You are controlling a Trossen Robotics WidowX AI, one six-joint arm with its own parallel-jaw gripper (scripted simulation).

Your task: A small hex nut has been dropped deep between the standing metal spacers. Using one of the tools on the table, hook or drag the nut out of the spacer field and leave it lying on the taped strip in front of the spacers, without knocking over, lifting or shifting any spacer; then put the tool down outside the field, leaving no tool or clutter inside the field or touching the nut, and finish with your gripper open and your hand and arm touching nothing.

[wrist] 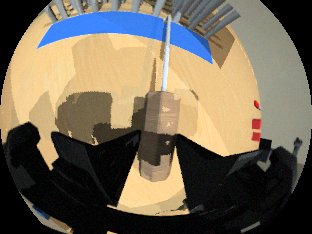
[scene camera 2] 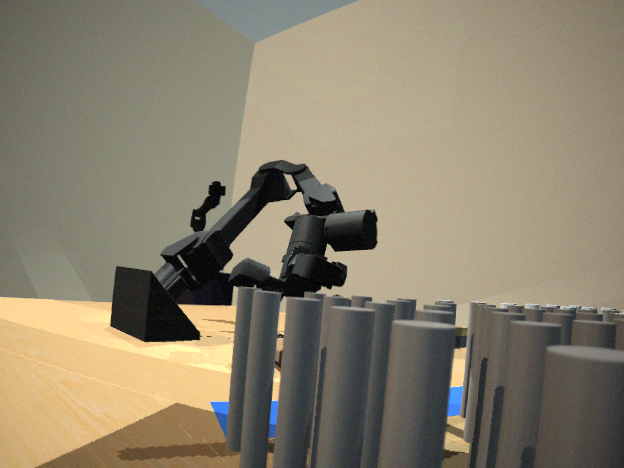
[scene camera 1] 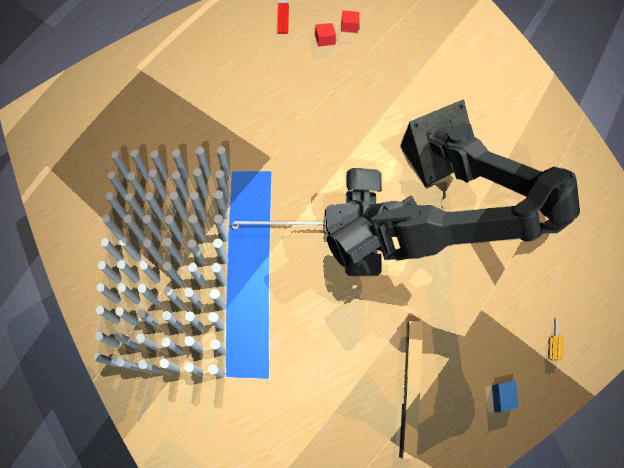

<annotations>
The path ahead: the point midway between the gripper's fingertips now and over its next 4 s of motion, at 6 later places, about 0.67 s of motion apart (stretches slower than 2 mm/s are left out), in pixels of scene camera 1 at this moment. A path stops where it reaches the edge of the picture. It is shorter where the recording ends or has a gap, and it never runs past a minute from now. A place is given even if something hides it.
My gripper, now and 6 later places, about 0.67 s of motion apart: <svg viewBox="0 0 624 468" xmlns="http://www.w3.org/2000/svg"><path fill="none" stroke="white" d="M347 224L347 222L368 218L371 202L379 219L395 255L420 285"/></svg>
</annotations>
